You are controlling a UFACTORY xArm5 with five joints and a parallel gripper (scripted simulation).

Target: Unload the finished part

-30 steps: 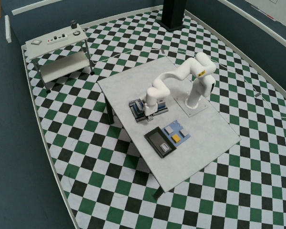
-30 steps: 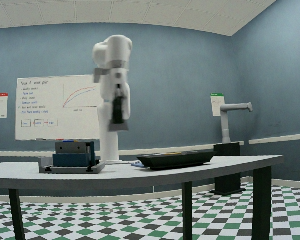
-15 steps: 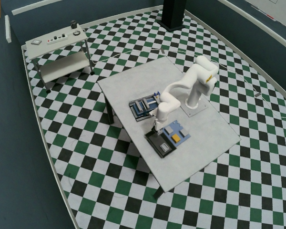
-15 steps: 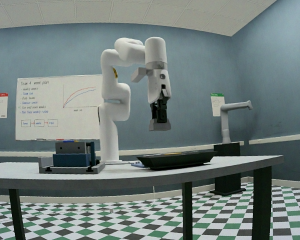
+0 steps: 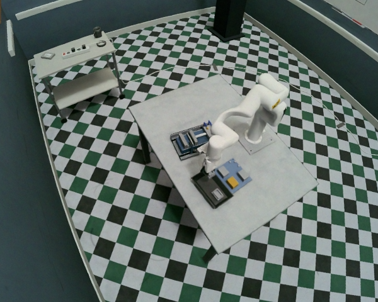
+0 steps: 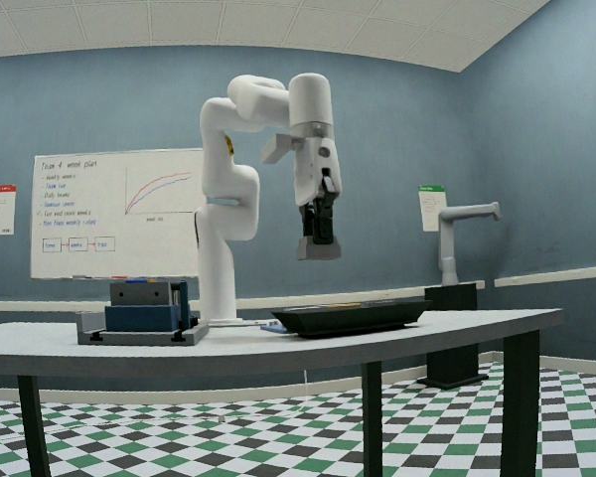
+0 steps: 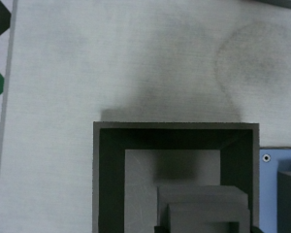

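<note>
My hand is 2 cm above the finished part.
</note>
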